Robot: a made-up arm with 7 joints. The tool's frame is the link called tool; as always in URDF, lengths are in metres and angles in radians. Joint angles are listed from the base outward.
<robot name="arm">
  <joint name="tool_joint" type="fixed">
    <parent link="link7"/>
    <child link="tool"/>
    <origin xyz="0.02 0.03 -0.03" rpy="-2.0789 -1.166 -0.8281"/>
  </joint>
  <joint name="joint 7" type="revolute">
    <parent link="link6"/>
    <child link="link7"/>
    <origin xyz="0.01 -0.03 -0.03" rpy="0 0 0"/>
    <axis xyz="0 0 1"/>
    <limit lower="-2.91" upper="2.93"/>
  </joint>
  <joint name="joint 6" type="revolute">
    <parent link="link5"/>
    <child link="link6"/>
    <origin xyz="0 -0.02 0.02" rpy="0 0 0"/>
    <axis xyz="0 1 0"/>
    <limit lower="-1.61" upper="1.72"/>
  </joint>
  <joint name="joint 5" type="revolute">
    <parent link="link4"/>
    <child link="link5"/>
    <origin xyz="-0.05 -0.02 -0.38" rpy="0 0 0"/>
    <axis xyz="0 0 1"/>
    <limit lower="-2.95" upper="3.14"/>
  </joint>
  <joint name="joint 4" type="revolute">
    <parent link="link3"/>
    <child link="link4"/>
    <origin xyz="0.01 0.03 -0.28" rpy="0 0 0"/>
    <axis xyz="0 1 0"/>
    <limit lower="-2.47" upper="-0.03"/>
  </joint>
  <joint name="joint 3" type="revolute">
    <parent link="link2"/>
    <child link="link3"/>
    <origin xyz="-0.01 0.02 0" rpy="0 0 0"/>
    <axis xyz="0 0 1"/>
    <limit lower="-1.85" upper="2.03"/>
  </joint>
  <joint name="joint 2" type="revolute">
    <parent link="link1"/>
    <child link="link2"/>
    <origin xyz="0.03 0.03 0.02" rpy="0 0 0"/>
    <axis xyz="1 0 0"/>
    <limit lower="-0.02" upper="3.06"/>
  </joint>
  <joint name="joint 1" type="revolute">
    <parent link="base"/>
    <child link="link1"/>
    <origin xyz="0.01 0.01 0.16" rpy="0 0 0"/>
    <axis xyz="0 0.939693 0.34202"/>
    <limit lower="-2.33" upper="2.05"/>
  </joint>
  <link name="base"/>
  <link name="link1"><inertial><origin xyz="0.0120 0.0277 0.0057"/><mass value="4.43"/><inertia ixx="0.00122" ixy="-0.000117" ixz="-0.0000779" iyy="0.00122" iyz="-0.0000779" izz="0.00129"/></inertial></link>
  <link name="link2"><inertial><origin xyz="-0.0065 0.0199 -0.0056"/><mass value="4.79"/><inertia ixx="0.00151" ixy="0" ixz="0" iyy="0.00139" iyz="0" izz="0.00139"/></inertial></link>
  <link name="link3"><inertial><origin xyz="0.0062 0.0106 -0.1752"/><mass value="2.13"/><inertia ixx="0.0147" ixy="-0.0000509" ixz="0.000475" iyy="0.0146" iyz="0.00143" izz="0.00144"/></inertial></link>
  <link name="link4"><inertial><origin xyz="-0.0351 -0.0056 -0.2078"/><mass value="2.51"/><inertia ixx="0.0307" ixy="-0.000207" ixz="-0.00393" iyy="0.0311" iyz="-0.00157" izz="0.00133"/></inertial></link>
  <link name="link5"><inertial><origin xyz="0.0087 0.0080 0.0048"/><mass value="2.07"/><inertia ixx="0.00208" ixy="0" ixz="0" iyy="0.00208" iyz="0" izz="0.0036"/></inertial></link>
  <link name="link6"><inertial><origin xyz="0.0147 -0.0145 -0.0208"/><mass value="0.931"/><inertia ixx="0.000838" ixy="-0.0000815" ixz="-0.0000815" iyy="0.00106" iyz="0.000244" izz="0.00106"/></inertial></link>
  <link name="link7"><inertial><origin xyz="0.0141 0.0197 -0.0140"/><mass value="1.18"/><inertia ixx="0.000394" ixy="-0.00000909" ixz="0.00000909" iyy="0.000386" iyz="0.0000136" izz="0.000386"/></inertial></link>
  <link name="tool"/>
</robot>
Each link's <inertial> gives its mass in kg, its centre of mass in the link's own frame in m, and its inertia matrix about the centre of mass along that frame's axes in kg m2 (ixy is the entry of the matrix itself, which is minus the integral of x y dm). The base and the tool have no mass. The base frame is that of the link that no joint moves.
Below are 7 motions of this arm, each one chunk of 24 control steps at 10 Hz.
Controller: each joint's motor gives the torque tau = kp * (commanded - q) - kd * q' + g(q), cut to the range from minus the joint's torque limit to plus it. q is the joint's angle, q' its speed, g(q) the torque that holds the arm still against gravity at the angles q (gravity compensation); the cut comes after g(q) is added. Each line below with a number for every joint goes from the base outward.
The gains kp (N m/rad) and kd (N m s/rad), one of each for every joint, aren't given. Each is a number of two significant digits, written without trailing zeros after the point. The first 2 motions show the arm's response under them.
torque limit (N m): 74 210 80 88 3.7 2.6 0.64
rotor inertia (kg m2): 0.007 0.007 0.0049 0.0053 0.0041 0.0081 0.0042
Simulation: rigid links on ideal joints. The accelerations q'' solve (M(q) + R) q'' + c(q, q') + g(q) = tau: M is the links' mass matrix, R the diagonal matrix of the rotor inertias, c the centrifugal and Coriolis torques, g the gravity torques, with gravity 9.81 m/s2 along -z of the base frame. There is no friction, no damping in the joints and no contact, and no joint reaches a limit. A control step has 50 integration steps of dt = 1/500 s. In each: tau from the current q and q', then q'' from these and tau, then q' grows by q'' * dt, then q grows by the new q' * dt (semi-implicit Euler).
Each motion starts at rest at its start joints. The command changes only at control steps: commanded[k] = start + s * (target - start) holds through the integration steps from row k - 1 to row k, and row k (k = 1, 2, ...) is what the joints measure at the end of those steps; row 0 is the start. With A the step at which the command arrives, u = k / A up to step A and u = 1 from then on. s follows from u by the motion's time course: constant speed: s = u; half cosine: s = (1 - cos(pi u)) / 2; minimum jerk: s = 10 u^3 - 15 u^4 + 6 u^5; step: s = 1 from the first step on.
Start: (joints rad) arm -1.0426 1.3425 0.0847 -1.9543 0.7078 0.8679 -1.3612
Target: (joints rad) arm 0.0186 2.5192 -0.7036 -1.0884 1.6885 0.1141 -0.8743
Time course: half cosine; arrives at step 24
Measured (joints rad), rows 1 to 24:
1: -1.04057 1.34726 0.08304 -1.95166 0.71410 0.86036 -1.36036
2: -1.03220 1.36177 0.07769 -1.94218 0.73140 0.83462 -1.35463
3: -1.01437 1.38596 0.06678 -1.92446 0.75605 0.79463 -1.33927
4: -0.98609 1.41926 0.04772 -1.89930 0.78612 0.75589 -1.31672
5: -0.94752 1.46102 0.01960 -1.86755 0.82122 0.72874 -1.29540
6: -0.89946 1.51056 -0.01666 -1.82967 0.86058 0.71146 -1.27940
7: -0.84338 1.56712 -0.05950 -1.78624 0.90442 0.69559 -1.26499
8: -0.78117 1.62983 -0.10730 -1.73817 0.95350 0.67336 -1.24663
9: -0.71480 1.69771 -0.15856 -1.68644 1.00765 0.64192 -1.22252
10: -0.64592 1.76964 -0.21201 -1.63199 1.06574 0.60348 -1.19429
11: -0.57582 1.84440 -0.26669 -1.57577 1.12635 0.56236 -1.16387
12: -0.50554 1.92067 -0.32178 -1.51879 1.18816 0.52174 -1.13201
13: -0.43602 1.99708 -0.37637 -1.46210 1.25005 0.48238 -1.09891
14: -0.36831 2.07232 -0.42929 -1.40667 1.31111 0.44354 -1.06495
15: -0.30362 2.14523 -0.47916 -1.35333 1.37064 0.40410 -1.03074
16: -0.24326 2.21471 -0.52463 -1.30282 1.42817 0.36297 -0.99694
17: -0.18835 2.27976 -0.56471 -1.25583 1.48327 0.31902 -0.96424
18: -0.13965 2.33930 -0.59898 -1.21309 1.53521 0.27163 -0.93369
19: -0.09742 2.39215 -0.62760 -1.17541 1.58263 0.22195 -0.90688
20: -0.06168 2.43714 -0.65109 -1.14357 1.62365 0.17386 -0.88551
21: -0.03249 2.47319 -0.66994 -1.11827 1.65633 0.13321 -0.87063
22: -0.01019 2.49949 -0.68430 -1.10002 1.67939 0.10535 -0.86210
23: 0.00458 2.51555 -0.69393 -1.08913 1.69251 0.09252 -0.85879
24: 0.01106 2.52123 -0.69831 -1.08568 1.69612 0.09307 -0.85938
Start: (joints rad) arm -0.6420 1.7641 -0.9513 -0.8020 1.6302 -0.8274 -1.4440
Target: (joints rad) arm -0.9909 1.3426 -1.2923 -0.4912 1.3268 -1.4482 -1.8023
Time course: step
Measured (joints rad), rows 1 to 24:
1: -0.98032 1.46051 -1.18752 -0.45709 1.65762 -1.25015 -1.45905
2: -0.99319 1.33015 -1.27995 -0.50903 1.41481 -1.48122 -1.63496
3: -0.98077 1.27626 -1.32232 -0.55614 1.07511 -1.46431 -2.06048
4: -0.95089 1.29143 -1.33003 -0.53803 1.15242 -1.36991 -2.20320
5: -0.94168 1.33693 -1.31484 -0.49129 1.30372 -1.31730 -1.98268
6: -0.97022 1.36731 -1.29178 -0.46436 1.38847 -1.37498 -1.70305
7: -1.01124 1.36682 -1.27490 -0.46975 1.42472 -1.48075 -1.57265
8: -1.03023 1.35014 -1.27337 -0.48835 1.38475 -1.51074 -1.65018
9: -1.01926 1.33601 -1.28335 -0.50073 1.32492 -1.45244 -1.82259
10: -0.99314 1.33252 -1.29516 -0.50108 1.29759 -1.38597 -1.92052
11: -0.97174 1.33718 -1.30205 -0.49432 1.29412 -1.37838 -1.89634
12: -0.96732 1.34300 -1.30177 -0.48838 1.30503 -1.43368 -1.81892
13: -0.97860 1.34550 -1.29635 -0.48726 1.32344 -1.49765 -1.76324
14: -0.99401 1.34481 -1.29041 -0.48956 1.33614 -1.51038 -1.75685
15: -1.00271 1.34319 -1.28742 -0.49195 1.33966 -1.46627 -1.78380
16: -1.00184 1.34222 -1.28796 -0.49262 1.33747 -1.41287 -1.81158
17: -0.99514 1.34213 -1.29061 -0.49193 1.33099 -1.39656 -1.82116
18: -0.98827 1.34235 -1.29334 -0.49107 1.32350 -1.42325 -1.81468
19: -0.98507 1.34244 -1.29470 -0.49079 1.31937 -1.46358 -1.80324
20: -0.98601 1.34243 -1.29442 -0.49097 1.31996 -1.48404 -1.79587
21: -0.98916 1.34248 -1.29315 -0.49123 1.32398 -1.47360 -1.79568
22: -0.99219 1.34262 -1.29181 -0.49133 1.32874 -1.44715 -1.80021
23: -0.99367 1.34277 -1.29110 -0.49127 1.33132 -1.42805 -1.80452
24: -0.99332 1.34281 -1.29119 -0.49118 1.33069 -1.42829 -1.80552
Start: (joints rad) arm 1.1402 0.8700 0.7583 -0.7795 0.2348 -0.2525 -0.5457
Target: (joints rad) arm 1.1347 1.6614 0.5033 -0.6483 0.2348 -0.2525 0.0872
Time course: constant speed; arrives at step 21
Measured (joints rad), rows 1 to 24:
1: 1.14636 0.89580 0.73579 -0.76842 0.20711 -0.24678 -0.53497
2: 1.15043 0.93529 0.72759 -0.76212 0.19355 -0.21660 -0.51036
3: 1.14820 0.97941 0.72726 -0.75901 0.22393 -0.19600 -0.45901
4: 1.14107 1.02217 0.72264 -0.75668 0.24548 -0.21639 -0.39710
5: 1.13362 1.06107 0.70953 -0.75314 0.24403 -0.26222 -0.36433
6: 1.13035 1.09717 0.69248 -0.74744 0.23486 -0.29281 -0.36391
7: 1.13244 1.13282 0.67726 -0.73978 0.22778 -0.28714 -0.36028
8: 1.13713 1.16929 0.66540 -0.73123 0.22555 -0.25582 -0.32647
9: 1.14043 1.20663 0.65485 -0.72325 0.22653 -0.22498 -0.27068
10: 1.14039 1.24451 0.64350 -0.71672 0.22772 -0.21473 -0.22065
11: 1.13794 1.28271 0.63117 -0.71142 0.22854 -0.22739 -0.19288
12: 1.13528 1.32103 0.61887 -0.70635 0.22977 -0.24995 -0.17972
13: 1.13385 1.35919 0.60706 -0.70066 0.23110 -0.26580 -0.16255
14: 1.13369 1.39691 0.59527 -0.69419 0.23141 -0.26617 -0.13192
15: 1.13413 1.43422 0.58296 -0.68735 0.23027 -0.25438 -0.09302
16: 1.13452 1.47142 0.57026 -0.68057 0.22854 -0.24116 -0.05578
17: 1.13447 1.50881 0.55764 -0.67408 0.22753 -0.23566 -0.02458
18: 1.13392 1.54651 0.54537 -0.66791 0.22774 -0.23946 0.00270
19: 1.13305 1.58444 0.53339 -0.66194 0.22868 -0.24744 0.02972
20: 1.13221 1.62240 0.52147 -0.65597 0.22956 -0.25315 0.05838
21: 1.13164 1.66020 0.50938 -0.64985 0.22984 -0.25354 0.08870
22: 1.12057 1.67232 0.51889 -0.65414 0.25595 -0.25713 0.10188
23: 1.12110 1.67138 0.51792 -0.65407 0.26904 -0.28655 0.08635
24: 1.12998 1.66465 0.50851 -0.65042 0.24387 -0.30158 0.07029

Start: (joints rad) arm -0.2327 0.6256 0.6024 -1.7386 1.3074 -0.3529 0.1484
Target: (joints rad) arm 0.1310 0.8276 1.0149 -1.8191 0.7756 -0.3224 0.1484
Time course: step
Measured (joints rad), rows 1 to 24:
1: 0.05695 0.79234 0.73200 -1.83037 0.66090 -0.10030 0.28683
2: 0.16701 0.81997 1.03088 -1.78940 0.54570 0.09323 0.26396
3: 0.16846 0.82052 1.18947 -1.78582 0.92619 -0.02420 0.27232
4: 0.13640 0.83230 1.17094 -1.81427 0.93047 -0.53383 0.12682
5: 0.11382 0.83834 1.06316 -1.83365 0.78910 -0.79728 -0.03880
6: 0.11649 0.83170 0.97053 -1.83146 0.70166 -0.58321 -0.04543
7: 0.13039 0.82442 0.94677 -1.82044 0.71634 -0.18100 0.08839
8: 0.14024 0.82227 0.97529 -1.81159 0.75261 0.04823 0.25710
9: 0.14184 0.82366 1.01245 -1.81037 0.77082 -0.04861 0.31711
10: 0.13408 0.82746 1.03294 -1.81607 0.79112 -0.32212 0.22106
11: 0.12580 0.83066 1.03585 -1.82323 0.79859 -0.52202 0.07802
12: 0.12489 0.83062 1.02792 -1.82467 0.78429 -0.52446 0.02346
13: 0.12868 0.82857 1.01672 -1.82129 0.77356 -0.38172 0.08079
14: 0.13219 0.82682 1.00889 -1.81775 0.77037 -0.23446 0.17394
15: 0.13393 0.82609 1.00622 -1.81640 0.76749 -0.18887 0.22160
16: 0.13343 0.82638 1.00806 -1.81711 0.76939 -0.24779 0.20173
17: 0.13135 0.82738 1.01303 -1.81894 0.77550 -0.33855 0.14986
18: 0.12965 0.82827 1.01822 -1.82039 0.77982 -0.38991 0.11366
19: 0.12943 0.82847 1.02043 -1.82048 0.78058 -0.38000 0.11370
20: 0.13028 0.82806 1.01882 -1.81959 0.77863 -0.33490 0.13750
21: 0.13127 0.82751 1.01516 -1.81871 0.77516 -0.29599 0.16038
22: 0.13180 0.82716 1.01215 -1.81838 0.77260 -0.28697 0.16738
23: 0.13166 0.82718 1.01156 -1.81861 0.77267 -0.30370 0.15966
24: 0.13114 0.82747 1.01325 -1.81907 0.77463 -0.32663 0.14752

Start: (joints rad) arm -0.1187 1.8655 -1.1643 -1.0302 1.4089 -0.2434 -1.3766
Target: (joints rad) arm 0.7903 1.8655 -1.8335 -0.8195 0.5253 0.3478 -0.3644
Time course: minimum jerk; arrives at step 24
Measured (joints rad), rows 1 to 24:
1: -0.11842 1.86552 -1.16438 -1.03010 1.40869 -0.24376 -1.37606
2: -0.11629 1.86569 -1.16521 -1.02935 1.40703 -0.24611 -1.37188
3: -0.10960 1.86615 -1.16884 -1.02714 1.40152 -0.25122 -1.35876
4: -0.09539 1.86679 -1.17796 -1.02292 1.38904 -0.25527 -1.33343
5: -0.07143 1.86722 -1.19474 -1.01665 1.36655 -0.25021 -1.29733
6: -0.03672 1.86702 -1.22018 -1.00859 1.33210 -0.22869 -1.25479
7: 0.00853 1.86609 -1.25413 -0.99897 1.28564 -0.18909 -1.20886
8: 0.06314 1.86467 -1.29552 -0.98783 1.22901 -0.13659 -1.15897
9: 0.12533 1.86324 -1.34276 -0.97510 1.16505 -0.07958 -1.10229
10: 0.19299 1.86218 -1.39403 -0.96082 1.09665 -0.02464 -1.03682
11: 0.26398 1.86169 -1.44753 -0.94529 1.02608 0.02619 -0.96334
12: 0.33632 1.86168 -1.50174 -0.92900 0.95496 0.07433 -0.88500
13: 0.40826 1.86198 -1.55542 -0.91251 0.88461 0.12176 -0.80578
14: 0.47812 1.86246 -1.60745 -0.89637 0.81636 0.16898 -0.72899
15: 0.54418 1.86309 -1.65664 -0.88099 0.75191 0.21470 -0.65677
16: 0.60461 1.86389 -1.70160 -0.86672 0.69319 0.25680 -0.59018
17: 0.65771 1.86483 -1.74096 -0.85386 0.64201 0.29342 -0.52990
18: 0.70220 1.86576 -1.77370 -0.84275 0.59965 0.32340 -0.47693
19: 0.73743 1.86650 -1.79931 -0.83373 0.56667 0.34617 -0.43295
20: 0.76336 1.86691 -1.81788 -0.82700 0.54304 0.36143 -0.39979
21: 0.78049 1.86698 -1.82985 -0.82256 0.52819 0.36915 -0.37832
22: 0.78978 1.86677 -1.83598 -0.82014 0.52109 0.36987 -0.36752
23: 0.79283 1.86638 -1.83739 -0.81928 0.52009 0.36485 -0.36445
24: 0.79196 1.86590 -1.83576 -0.81932 0.52280 0.35581 -0.36501

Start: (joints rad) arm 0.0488 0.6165 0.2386 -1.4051 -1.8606 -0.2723 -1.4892
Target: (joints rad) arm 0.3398 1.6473 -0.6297 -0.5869 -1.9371 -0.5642 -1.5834
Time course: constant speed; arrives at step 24
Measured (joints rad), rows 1 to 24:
1: 0.04636 0.65437 0.20062 -1.37706 -1.84605 -0.27697 -1.47119
2: 0.05226 0.69710 0.16457 -1.34475 -1.85147 -0.28699 -1.45808
3: 0.06794 0.74084 0.13308 -1.30955 -1.86354 -0.29558 -1.46934
4: 0.08983 0.78447 0.10164 -1.27246 -1.87692 -0.30494 -1.49876
5: 0.11248 0.82737 0.06670 -1.23534 -1.88680 -0.32273 -1.52547
6: 0.13156 0.86957 0.02826 -1.19963 -1.88875 -0.35110 -1.53348
7: 0.14550 0.91162 -0.01120 -1.16563 -1.88518 -0.38197 -1.52329
8: 0.15538 0.95418 -0.04897 -1.13265 -1.88251 -0.40267 -1.50928
9: 0.16353 0.99757 -0.08392 -1.09967 -1.88496 -0.40659 -1.50585
10: 0.17205 1.04160 -0.11700 -1.06610 -1.89210 -0.39892 -1.51619
11: 0.18213 1.08566 -0.15021 -1.03193 -1.90034 -0.39239 -1.53262
12: 0.19406 1.12921 -0.18508 -0.99745 -1.90599 -0.39760 -1.54486
13: 0.20764 1.17209 -0.22186 -0.96289 -1.90783 -0.41628 -1.54799
14: 0.22228 1.21456 -0.25977 -0.92826 -1.90752 -0.44185 -1.54463
15: 0.23714 1.25704 -0.29770 -0.89354 -1.90774 -0.46542 -1.54134
16: 0.25119 1.29988 -0.33488 -0.85878 -1.91003 -0.48166 -1.54295
17: 0.26369 1.34312 -0.37108 -0.82417 -1.91415 -0.49070 -1.54950
18: 0.27461 1.38663 -0.40655 -0.78987 -1.91900 -0.49606 -1.55771
19: 0.28476 1.43019 -0.44179 -0.75579 -1.92362 -0.50149 -1.56459
20: 0.29532 1.47360 -0.47738 -0.72168 -1.92752 -0.50940 -1.56941
21: 0.30704 1.51673 -0.51370 -0.68734 -1.93055 -0.52082 -1.57298
22: 0.31975 1.55958 -0.55067 -0.65280 -1.93275 -0.53554 -1.57601
23: 0.33254 1.60232 -0.58782 -0.61828 -1.93459 -0.55183 -1.57860
24: 0.34454 1.64518 -0.62458 -0.58396 -1.93687 -0.56681 -1.58114

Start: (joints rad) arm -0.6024 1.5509 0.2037 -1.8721 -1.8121 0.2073 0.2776
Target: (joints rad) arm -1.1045 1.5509 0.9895 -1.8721 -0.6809 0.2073 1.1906
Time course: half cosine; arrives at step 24
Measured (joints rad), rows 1 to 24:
1: -0.60283 1.55066 0.20485 -1.87200 -1.80633 0.20502 0.27832
2: -0.60521 1.55007 0.20974 -1.87167 -1.78858 0.19537 0.28205
3: -0.61163 1.54948 0.22097 -1.87125 -1.76075 0.17791 0.29188
4: -0.62368 1.54916 0.24027 -1.87095 -1.72556 0.16137 0.31075
5: -0.64189 1.54924 0.26819 -1.87087 -1.68361 0.15645 0.34115
6: -0.66575 1.54969 0.30407 -1.87101 -1.63533 0.16648 0.38402
7: -0.69397 1.55036 0.34640 -1.87128 -1.58101 0.18549 0.43755
8: -0.72497 1.55104 0.39328 -1.87154 -1.52082 0.20368 0.49754
9: -0.75729 1.55158 0.44277 -1.87173 -1.45522 0.21428 0.55931
10: -0.78989 1.55186 0.49333 -1.87182 -1.38516 0.21634 0.61975
11: -0.82235 1.55192 0.54411 -1.87185 -1.31207 0.21307 0.67825
12: -0.85469 1.55187 0.59489 -1.87185 -1.23764 0.20864 0.73599
13: -0.88710 1.55182 0.64575 -1.87185 -1.16352 0.20612 0.79440
14: -0.91960 1.55188 0.69657 -1.87191 -1.09116 0.20689 0.85381
15: -0.95176 1.55205 0.74677 -1.87202 -1.02177 0.21072 0.91302
16: -0.98281 1.55226 0.79525 -1.87216 -0.95640 0.21615 0.96974
17: -1.01174 1.55241 0.84058 -1.87229 -0.89597 0.22117 1.02162
18: -1.03764 1.55245 0.88138 -1.87237 -0.84137 0.22413 1.06711
19: -1.05987 1.55237 0.91660 -1.87241 -0.79345 0.22448 1.10566
20: -1.07812 1.55221 0.94569 -1.87242 -0.75311 0.22289 1.13737
21: -1.09237 1.55203 0.96847 -1.87242 -0.72116 0.22069 1.16237
22: -1.10264 1.55189 0.98498 -1.87242 -0.69829 0.21913 1.18054
23: -1.10898 1.55180 0.99523 -1.87243 -0.68496 0.21880 1.19155
24: -1.11127 1.55177 0.99909 -1.87244 -0.68138 0.21954 1.19505

